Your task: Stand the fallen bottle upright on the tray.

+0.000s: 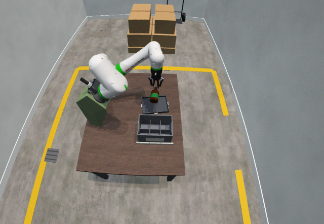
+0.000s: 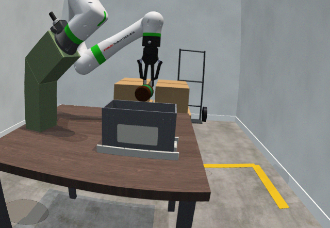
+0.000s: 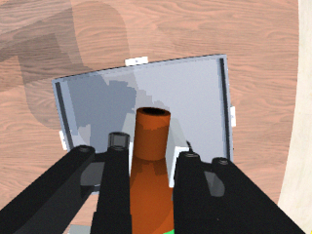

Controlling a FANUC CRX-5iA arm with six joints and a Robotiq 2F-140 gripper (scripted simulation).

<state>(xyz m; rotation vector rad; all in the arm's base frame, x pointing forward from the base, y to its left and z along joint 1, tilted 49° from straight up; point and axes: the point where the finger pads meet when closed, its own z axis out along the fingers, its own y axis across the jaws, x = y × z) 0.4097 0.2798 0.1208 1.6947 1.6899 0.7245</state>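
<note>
Right now the brown bottle is 5 cm to the right of my hand and 2 cm below it. The rest, counted from my hand: grey tray 19 cm below, 5 cm to the right; then dark grey crate 35 cm to the right, 12 cm below, 3 cm ahead.
</note>
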